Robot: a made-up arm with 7 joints.
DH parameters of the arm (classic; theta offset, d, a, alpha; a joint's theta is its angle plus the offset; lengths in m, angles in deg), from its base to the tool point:
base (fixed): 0 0.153 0 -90
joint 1: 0 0 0.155 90
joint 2: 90 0.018 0.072 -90
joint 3: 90 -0.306 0.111 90
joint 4: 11.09 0 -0.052 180
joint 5: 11.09 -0.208 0.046 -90
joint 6: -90 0.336 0.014 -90
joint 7: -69.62 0 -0.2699 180
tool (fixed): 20.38 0.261 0 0
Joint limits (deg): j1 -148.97..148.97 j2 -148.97..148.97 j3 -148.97..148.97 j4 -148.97..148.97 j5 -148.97..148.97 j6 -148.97..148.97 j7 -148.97..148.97
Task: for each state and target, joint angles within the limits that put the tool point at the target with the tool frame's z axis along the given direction. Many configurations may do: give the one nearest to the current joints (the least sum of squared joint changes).
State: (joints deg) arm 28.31 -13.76 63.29 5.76 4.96 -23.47 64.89
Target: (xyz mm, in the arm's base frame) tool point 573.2 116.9 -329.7 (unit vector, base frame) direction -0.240 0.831 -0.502
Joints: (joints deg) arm 0.82 -5.90 87.90 -8.37 13.65 -32.30 24.04
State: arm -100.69 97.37 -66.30 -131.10 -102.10 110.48 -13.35
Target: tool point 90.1 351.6 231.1 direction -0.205 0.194 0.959
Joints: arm -136.44 100.75 -32.47 -146.71 -84.45 92.56 -23.38
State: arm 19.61 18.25 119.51 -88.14 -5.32 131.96 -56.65
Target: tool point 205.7 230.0 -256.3 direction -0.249 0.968 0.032
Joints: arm 23.70 30.53 147.60 -125.44 28.14 129.70 -68.52
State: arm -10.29 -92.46 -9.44 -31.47 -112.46 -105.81 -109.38
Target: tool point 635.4 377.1 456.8 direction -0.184 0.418 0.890
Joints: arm -18.81 -62.14 -15.00 9.30 -148.97 -148.78 -120.70
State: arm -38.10 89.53 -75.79 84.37 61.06 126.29 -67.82
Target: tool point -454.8 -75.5 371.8 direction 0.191 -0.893 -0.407
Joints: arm -49.96 98.95 -119.48 107.92 23.45 148.97 -90.87
